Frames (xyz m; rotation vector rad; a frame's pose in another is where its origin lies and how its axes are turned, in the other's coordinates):
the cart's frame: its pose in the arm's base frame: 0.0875 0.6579 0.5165 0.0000 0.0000 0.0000
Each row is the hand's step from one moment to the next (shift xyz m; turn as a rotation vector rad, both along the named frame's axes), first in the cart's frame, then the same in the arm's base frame.
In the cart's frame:
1: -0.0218 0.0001 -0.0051 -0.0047 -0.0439 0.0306
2: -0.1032 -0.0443 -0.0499 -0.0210 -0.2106 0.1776
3: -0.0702 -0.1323 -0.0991 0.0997 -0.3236 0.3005
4: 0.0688 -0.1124 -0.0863 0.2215 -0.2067 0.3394
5: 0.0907 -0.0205 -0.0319 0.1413 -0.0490 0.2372
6: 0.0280 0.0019 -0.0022 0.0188 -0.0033 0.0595
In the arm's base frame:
1: -0.0218 0.0001 -0.0051 -0.0047 -0.0439 0.0306
2: -0.1032 -0.0443 -0.0499 -0.0210 -0.2106 0.1776
3: -0.0702 -0.1323 -0.0991 0.0997 -0.3236 0.3005
4: 0.0688 -0.1124 -0.0863 0.2215 -0.2067 0.3394
5: 0.0907 -0.0205 -0.0319 0.1413 -0.0490 0.2372
6: 0.0280 0.0019 -0.0022 0.0188 -0.0033 0.0595

